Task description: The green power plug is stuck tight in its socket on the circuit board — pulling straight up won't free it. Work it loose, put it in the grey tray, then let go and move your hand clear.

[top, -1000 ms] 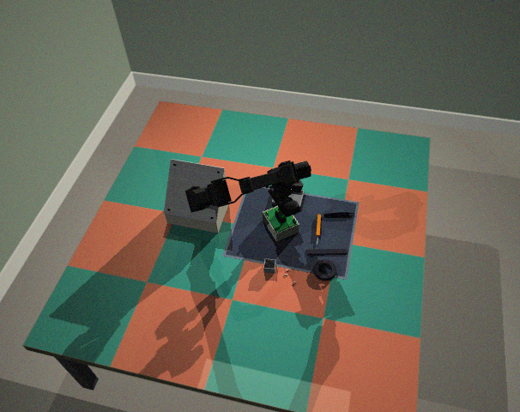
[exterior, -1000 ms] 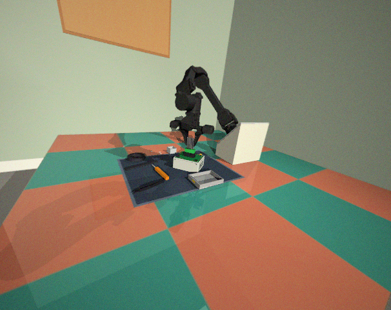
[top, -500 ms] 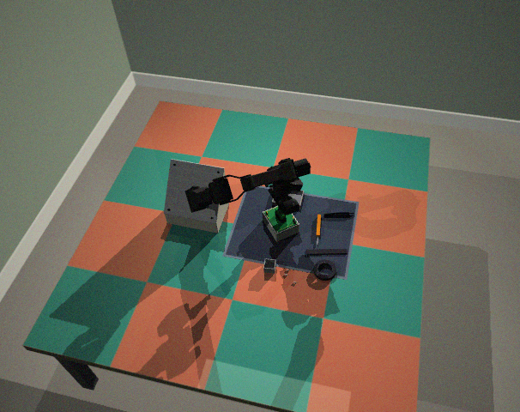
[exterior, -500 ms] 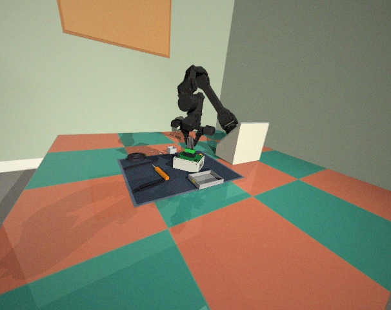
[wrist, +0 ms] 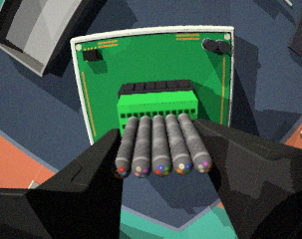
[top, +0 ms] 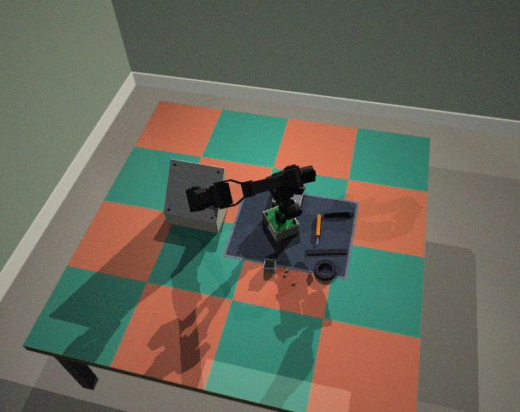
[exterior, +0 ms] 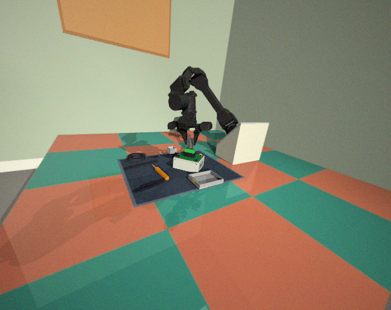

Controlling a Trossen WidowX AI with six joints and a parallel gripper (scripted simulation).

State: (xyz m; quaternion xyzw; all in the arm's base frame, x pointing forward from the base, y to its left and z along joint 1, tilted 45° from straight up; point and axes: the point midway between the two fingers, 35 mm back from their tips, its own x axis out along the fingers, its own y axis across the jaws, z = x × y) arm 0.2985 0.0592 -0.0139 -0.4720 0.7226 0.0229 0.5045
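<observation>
Now: gripper tip 2 cm above the green power plug. Round my gripper tip: black bar 20 cm ahead, 11 cm below, 7 cm to the right; then dark mat 11 cm below, 5 cm ahead.
</observation>
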